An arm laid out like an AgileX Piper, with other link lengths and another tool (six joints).
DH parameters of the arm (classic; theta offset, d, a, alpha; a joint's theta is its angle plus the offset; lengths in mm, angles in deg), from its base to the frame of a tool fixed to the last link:
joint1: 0 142.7 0 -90
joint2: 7.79 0 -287.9 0
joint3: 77.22 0 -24.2 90
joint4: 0 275.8 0 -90
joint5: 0 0 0 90
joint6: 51.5 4.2 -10.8 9
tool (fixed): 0 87.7 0 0
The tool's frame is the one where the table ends.
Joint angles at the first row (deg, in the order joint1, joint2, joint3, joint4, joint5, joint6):
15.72, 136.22, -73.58, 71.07, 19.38, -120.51
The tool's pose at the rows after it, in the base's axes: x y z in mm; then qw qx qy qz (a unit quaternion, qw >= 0):
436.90 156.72 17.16 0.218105 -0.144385 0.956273 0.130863
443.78 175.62 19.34 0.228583 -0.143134 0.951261 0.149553
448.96 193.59 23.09 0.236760 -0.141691 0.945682 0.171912
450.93 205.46 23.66 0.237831 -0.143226 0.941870 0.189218
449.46 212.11 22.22 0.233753 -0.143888 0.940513 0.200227
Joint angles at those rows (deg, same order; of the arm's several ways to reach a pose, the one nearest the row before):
17.64, 137.59, -76.90, 73.28, 20.46, -120.51
19.43, 138.93, -80.07, 75.64, 21.16, -120.51
21.01, 139.96, -82.90, 77.99, 22.32, -120.51
22.00, 140.85, -84.72, 79.35, 23.57, -120.51
22.61, 141.33, -85.26, 80.25, 24.48, -120.51

